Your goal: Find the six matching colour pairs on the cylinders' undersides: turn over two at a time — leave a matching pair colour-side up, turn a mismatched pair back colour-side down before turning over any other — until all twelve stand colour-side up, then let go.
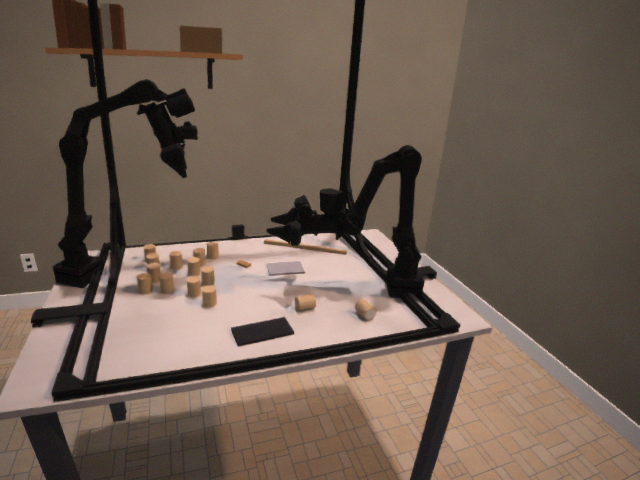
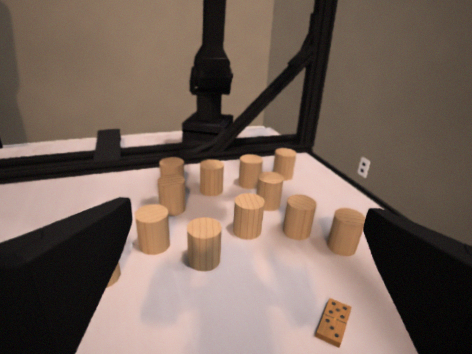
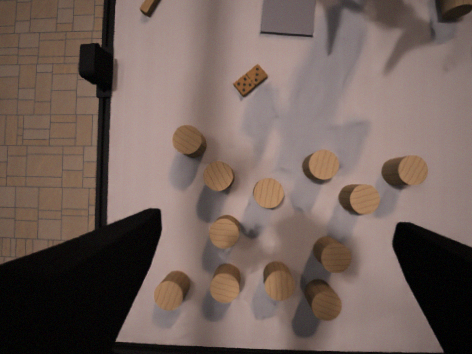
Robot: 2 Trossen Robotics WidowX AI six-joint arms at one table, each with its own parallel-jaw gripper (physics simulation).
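Frame: origin at the left arm's base, x ahead, y right, z down, level; centimetres.
Seen in the pictures: left gripper, fingertip midpoint: (image 1: pixel 268 224) (image 2: pixel 250 214); right gripper, fingertip midpoint: (image 1: pixel 185 173) (image 3: pixel 276 226); left arm's base at its link origin: (image 1: pixel 405 272); right arm's base at its link origin: (image 1: pixel 77 261) (image 2: pixel 208 118).
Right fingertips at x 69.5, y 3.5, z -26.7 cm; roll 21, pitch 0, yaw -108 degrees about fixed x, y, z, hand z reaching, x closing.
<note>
Offsets run from my right fingertips to a thing's top centre.
Twelve wooden cylinders stand upright in a loose group at the left of the table, such as a front one @(dx -10.8, dy -18.2, dz +28.2 cm) (image 1: pixel 208 296), a back one @(dx -3.8, dy +11.5, dz +28.2 cm) (image 1: pixel 212 250) (image 3: pixel 188 140) and a middle one @(dx -1.0, dy -1.4, dz +28.2 cm) (image 3: pixel 268 193). Their tops show plain wood grain; their undersides are hidden. My left gripper (image 1: pixel 269 225) (image 2: pixel 250 214) is open and empty, low over the back middle of the table, pointing level toward the group. My right gripper (image 1: pixel 184 175) (image 3: pixel 276 226) is open and empty, high above the group, pointing down.
Two more wooden cylinders, one near the middle (image 1: pixel 305 302) and one farther right (image 1: pixel 364 308), lie on their sides. A domino @(dx -16.0, dy +6.9, dz +32.4 cm) (image 1: pixel 243 263) (image 2: pixel 334 322) (image 3: pixel 250 80), a grey pad @(dx -30.5, dy +6.0, dz +32.6 cm) (image 1: pixel 285 268) (image 3: pixel 288 17), a thin stick @(dx -36.2, dy +23.7, dz +31.9 cm) (image 1: pixel 305 246) and a black slab @(dx -27.9, dy -29.7, dz +32.4 cm) (image 1: pixel 262 331) lie on the table.
</note>
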